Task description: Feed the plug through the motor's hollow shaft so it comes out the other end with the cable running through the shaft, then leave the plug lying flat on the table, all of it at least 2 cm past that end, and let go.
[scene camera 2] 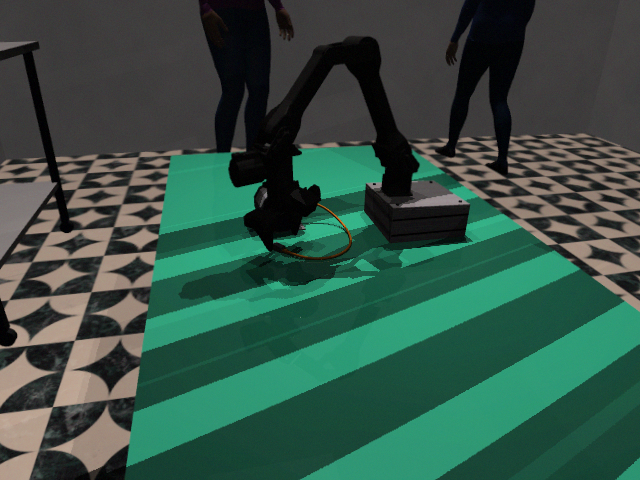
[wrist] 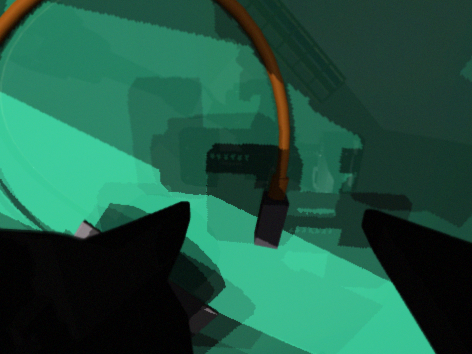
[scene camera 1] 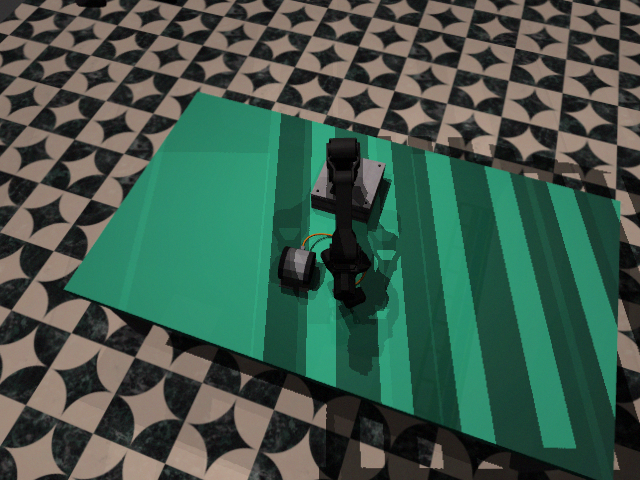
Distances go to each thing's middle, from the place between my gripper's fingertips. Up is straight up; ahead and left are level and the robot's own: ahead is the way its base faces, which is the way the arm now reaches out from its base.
Scene:
Right now my hand is 2 cm above the dark plug (wrist: pixel 272 213), 1 cm to the left of it and 1 cm short of it.

